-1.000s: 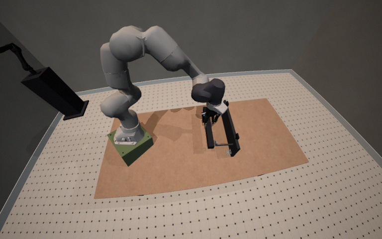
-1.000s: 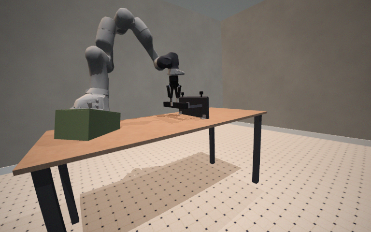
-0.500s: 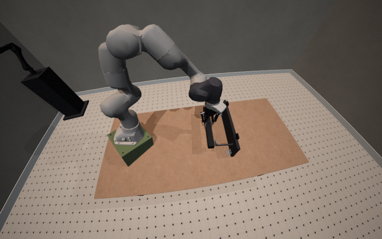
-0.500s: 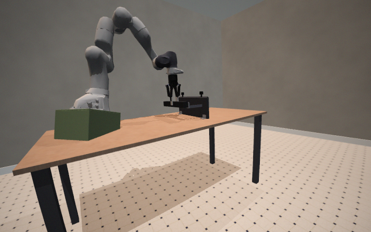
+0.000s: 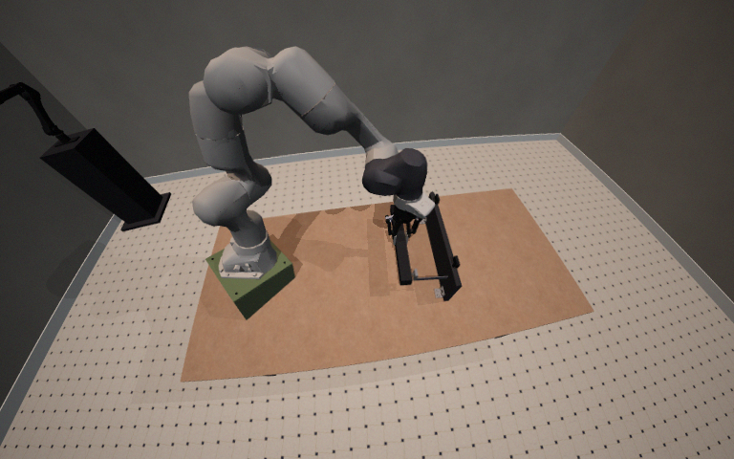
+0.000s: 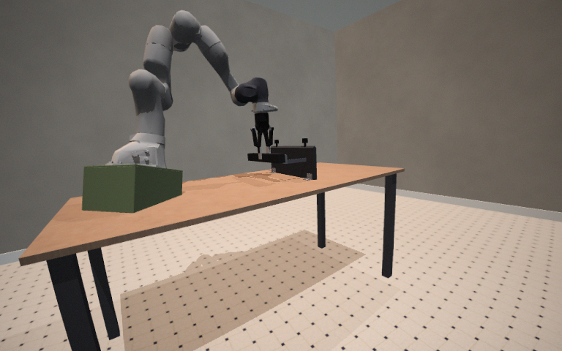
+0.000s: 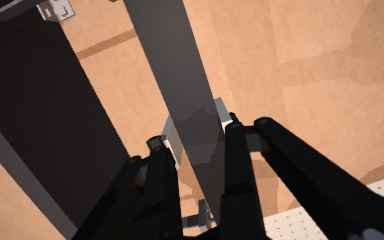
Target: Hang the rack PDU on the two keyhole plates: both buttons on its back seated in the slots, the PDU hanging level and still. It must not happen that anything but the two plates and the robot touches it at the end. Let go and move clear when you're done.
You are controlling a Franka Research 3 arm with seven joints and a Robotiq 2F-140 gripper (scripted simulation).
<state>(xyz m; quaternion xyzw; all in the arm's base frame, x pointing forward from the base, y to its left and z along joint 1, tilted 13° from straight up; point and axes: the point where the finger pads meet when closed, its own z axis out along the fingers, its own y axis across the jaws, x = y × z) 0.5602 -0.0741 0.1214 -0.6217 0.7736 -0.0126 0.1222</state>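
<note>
My gripper is now 2 cm short of the rack PDU and 2 cm above it. Round my hand: black upright panel 17 cm ahead, 6 cm below, 4 cm to the right.
</note>
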